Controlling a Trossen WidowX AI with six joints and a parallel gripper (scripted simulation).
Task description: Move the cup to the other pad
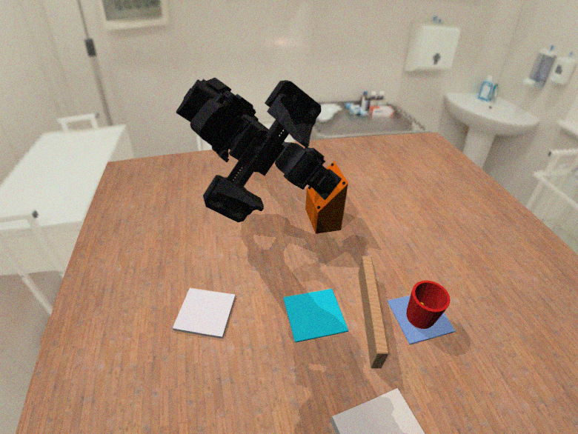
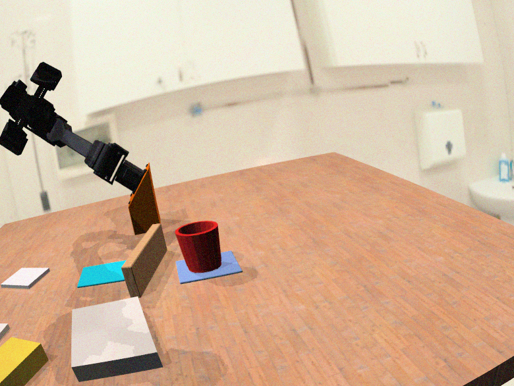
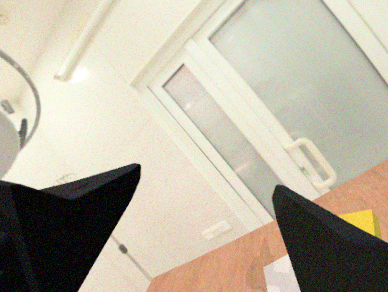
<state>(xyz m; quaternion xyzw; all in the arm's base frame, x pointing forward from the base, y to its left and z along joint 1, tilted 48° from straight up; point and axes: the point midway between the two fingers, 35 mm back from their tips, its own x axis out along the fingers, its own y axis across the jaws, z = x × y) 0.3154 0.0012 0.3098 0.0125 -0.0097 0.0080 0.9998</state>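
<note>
Right now the red cup is 4 cm ahead of my gripper tip, 28 cm to the left of it and 33 cm below it. Round my gripper tip: white pad 12 cm behind, 12 cm to the right, 37 cm below; then wooden bar 1 cm behind, 19 cm to the left, 35 cm below; then cyan pad 5 cm behind, 9 cm to the left, 38 cm below.
</note>
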